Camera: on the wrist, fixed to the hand. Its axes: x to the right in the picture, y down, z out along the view.
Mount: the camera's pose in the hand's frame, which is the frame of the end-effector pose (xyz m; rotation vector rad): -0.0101 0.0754 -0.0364 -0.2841 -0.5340 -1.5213
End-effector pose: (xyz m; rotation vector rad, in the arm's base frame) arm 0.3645 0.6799 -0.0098 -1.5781 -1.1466 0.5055
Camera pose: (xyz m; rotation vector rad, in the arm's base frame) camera 0.4199 0.6554 -0.0685 -0.3780 -2.4615 -0.3185
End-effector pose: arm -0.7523 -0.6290 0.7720 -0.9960 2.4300 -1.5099
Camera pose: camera -0.7950 -0.5736 0.7249 2.5663 -1.0749 0.5700
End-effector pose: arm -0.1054 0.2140 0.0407 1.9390 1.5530 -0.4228
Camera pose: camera -0.0404 0.2201 0.0941 0.0670 2.2077 -1.0884
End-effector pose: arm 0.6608 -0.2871 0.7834 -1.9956 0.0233 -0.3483
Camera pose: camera 0.6523 -0.3506 0.7286 -1.9421 -1.9093 -0.7391
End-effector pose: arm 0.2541 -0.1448 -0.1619 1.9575 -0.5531 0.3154
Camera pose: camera 0.2078 -0.1369 -0.0919 1.6494 0.6223 -1.1741
